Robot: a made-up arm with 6 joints.
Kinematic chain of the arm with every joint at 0, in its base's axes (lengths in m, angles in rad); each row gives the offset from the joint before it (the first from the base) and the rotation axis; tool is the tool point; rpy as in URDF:
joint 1: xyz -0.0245 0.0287 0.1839 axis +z
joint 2: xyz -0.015 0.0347 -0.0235 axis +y
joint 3: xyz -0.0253 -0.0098 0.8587 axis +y
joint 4: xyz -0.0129 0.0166 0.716 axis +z
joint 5: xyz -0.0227 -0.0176 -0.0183 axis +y
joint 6: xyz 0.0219 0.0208 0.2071 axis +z
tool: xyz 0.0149 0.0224 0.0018 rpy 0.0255 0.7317 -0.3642
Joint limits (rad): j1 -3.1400..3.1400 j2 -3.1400..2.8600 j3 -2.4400..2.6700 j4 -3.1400..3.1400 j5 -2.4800..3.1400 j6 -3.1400..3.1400
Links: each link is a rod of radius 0.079 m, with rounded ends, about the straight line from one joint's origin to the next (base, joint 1, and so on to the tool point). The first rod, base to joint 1, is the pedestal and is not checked.
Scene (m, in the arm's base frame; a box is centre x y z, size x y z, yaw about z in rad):
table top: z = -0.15
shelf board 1: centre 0.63 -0.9 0 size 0.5 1.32 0.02 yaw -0.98
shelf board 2: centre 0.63 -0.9 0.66 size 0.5 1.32 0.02 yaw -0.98
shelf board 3: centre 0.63 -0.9 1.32 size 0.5 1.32 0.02 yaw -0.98
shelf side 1: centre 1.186 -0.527 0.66 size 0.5 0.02 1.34 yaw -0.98
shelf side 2: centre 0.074 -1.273 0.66 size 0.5 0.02 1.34 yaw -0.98
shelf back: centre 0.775 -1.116 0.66 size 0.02 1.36 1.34 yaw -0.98
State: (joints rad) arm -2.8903 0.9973 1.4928 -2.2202 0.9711 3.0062
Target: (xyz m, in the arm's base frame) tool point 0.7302 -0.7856 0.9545
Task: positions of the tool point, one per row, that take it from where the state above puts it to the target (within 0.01 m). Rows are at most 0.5 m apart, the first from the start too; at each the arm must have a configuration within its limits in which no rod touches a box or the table.
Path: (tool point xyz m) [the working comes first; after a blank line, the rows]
Joints at the target: -0.7897 0.3787 1.3755 -2.4641 0.9292 3.0278
Straight joint move there: touches shelf board 2, shelf side 2.

1: -1.0989 -0.5361 0.3461
2: -0.8034 -0.7308 0.5827
3: -0.4673 -0.7735 0.7706
4: -0.1664 -0.6718 0.9012
5: 0.0410 -0.4676 0.9702
6: 0.1271 -0.2231 0.9782
7: 0.2126 -0.3886 1.0536
8: 0.3466 -0.5506 1.0762
9: 0.5232 -0.6889 1.0431
10: 0.7302 -0.7856 0.9545

